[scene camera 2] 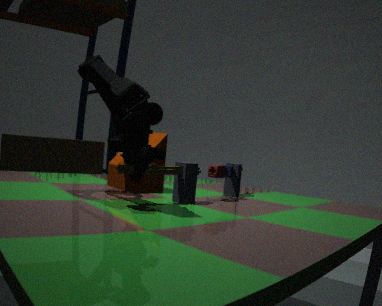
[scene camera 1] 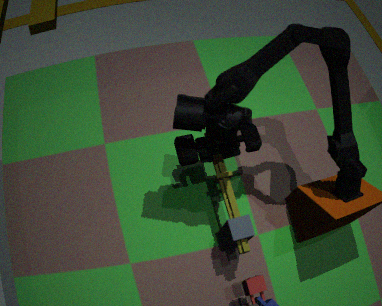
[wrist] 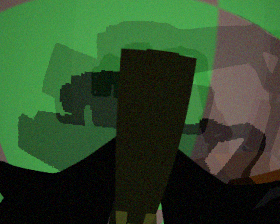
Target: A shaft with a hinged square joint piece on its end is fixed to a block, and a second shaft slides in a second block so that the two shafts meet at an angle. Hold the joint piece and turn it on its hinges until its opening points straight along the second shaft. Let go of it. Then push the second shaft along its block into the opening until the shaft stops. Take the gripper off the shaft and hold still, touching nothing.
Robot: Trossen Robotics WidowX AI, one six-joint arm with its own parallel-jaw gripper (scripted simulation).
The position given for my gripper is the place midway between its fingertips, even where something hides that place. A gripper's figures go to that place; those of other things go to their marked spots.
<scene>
My gripper (scene camera 1: 213, 159) is 90 cm from the lens. A shaft (scene camera 1: 222, 177) is 83 cm from the lens.
</scene>
